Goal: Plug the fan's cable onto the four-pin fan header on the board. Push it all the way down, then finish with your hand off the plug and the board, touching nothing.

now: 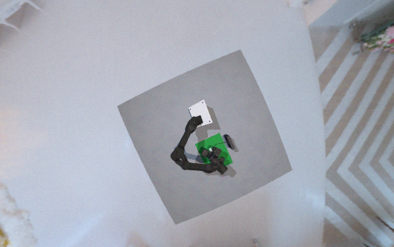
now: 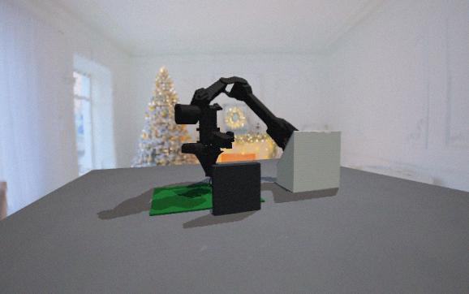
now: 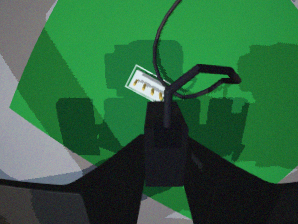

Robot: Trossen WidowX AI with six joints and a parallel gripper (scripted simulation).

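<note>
The white four-pin fan header is 20 mm behind my gripper tip, 10 mm to the left of it and 60 mm below it. Also, from my gripper tip: black fan plug 10 mm above; then black fan 50 mm behind, 170 mm to the left; then board 20 mm ahead, 30 mm to the left, 80 mm below.
</note>
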